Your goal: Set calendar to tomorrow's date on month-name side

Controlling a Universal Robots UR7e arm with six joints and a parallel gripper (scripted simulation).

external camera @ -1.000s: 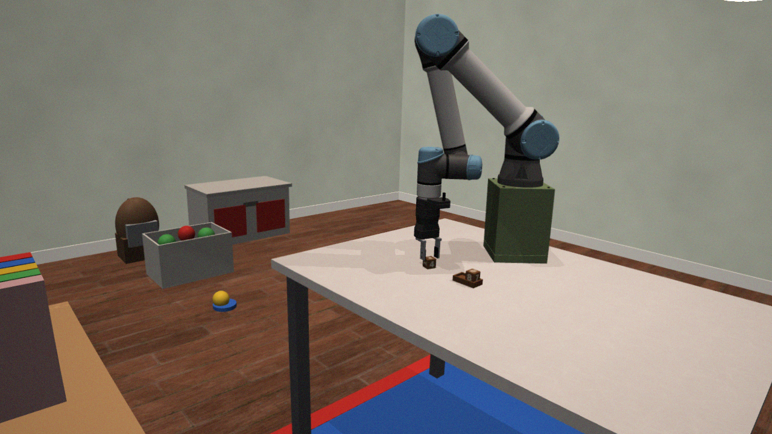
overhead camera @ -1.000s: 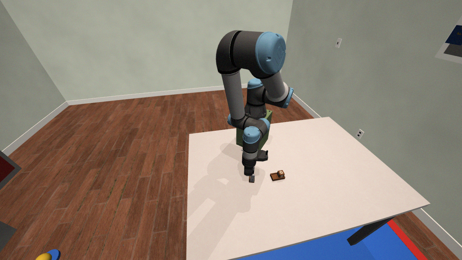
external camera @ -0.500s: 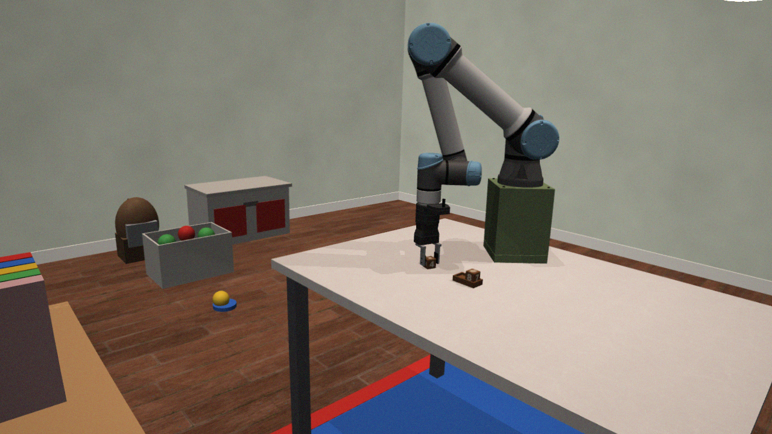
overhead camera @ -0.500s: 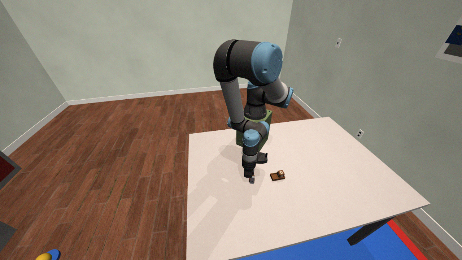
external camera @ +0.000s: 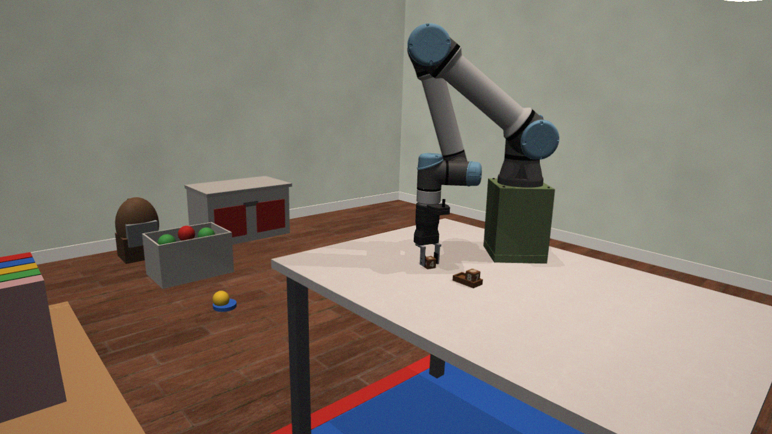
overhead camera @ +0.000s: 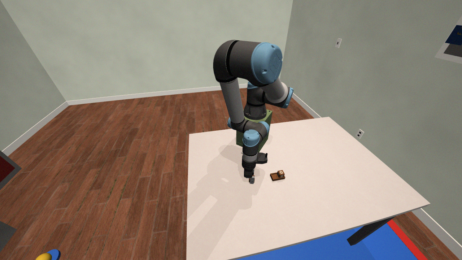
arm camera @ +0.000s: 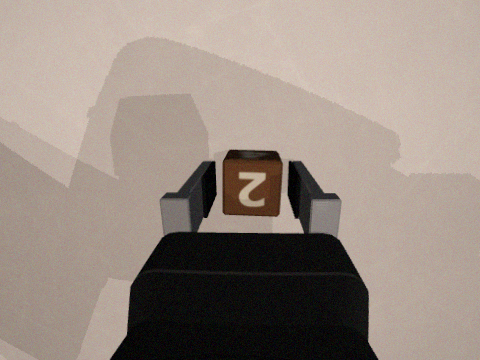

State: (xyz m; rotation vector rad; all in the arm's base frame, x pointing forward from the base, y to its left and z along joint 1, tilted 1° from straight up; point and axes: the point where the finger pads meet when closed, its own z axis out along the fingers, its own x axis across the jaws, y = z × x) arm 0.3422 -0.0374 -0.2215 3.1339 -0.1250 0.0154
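My gripper is now 1 cm above the brown cube.
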